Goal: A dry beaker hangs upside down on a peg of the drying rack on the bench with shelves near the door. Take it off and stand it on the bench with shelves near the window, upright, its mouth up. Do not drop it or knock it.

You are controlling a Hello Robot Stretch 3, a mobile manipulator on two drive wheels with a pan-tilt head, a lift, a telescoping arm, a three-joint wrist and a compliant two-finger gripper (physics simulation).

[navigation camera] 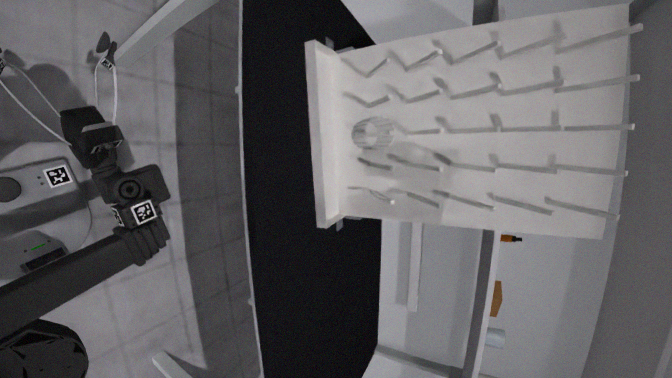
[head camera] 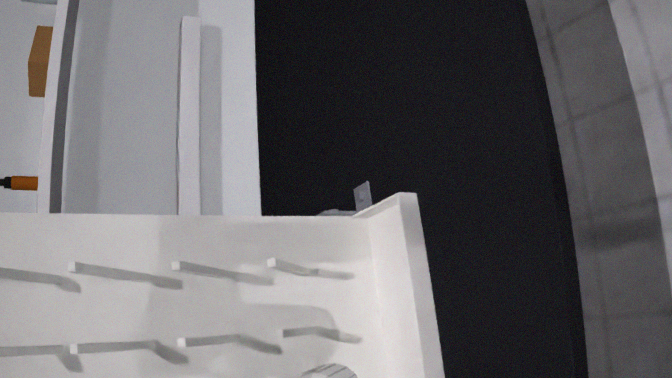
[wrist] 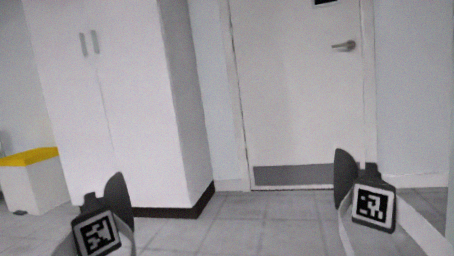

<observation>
In view: the gripper (navigation camera: 45,28), a clear beaker (navigation camera: 376,133) and a tall white cabinet (wrist: 122,91).
The gripper is seen too in the wrist view (wrist: 231,181). The wrist view does not show the clear beaker: it is out of frame.
</observation>
